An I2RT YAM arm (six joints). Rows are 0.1 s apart.
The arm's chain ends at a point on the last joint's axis. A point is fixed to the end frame.
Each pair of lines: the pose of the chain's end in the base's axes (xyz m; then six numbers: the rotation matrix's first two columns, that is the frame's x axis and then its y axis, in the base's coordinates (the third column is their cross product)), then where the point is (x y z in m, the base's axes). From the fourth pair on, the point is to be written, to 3 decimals.
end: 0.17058, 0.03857, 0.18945, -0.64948, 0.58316, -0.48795, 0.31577, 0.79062, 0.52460
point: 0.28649 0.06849 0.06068
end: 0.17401, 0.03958, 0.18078, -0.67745, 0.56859, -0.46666, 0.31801, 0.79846, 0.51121
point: 0.28477 0.07135 0.04798
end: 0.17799, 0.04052, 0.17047, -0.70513, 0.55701, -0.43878, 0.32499, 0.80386, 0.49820
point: 0.28276 0.07408 0.03332
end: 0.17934, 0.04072, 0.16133, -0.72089, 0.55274, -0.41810, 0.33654, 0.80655, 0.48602
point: 0.280 0.074 0.021
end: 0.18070, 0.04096, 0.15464, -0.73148, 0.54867, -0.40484, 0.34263, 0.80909, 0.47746
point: 0.278 0.075 0.012
